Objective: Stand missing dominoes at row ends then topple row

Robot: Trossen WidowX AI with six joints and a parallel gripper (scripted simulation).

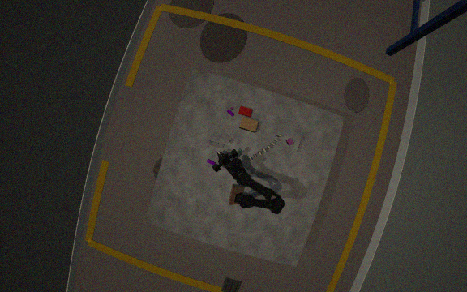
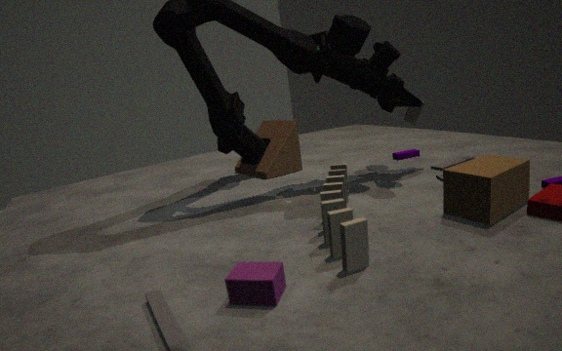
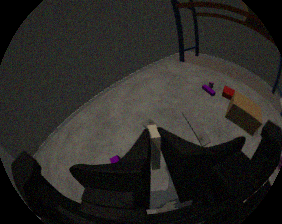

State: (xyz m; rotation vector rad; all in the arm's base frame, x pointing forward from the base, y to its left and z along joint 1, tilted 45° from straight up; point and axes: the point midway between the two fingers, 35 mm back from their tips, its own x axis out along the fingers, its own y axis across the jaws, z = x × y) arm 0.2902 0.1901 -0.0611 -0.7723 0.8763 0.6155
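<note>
My gripper tip is now 90 mm past the small purple bar, 50 mm to the right of it and 120 mm above it. The rest, counted from my gripper tip: red block: 340 mm ahead, 130 mm to the right, 120 mm below; magenta cube: 180 mm ahead, 510 mm to the right, 110 mm below; tan box: 240 mm ahead, 170 mm to the right, 100 mm below.
</note>
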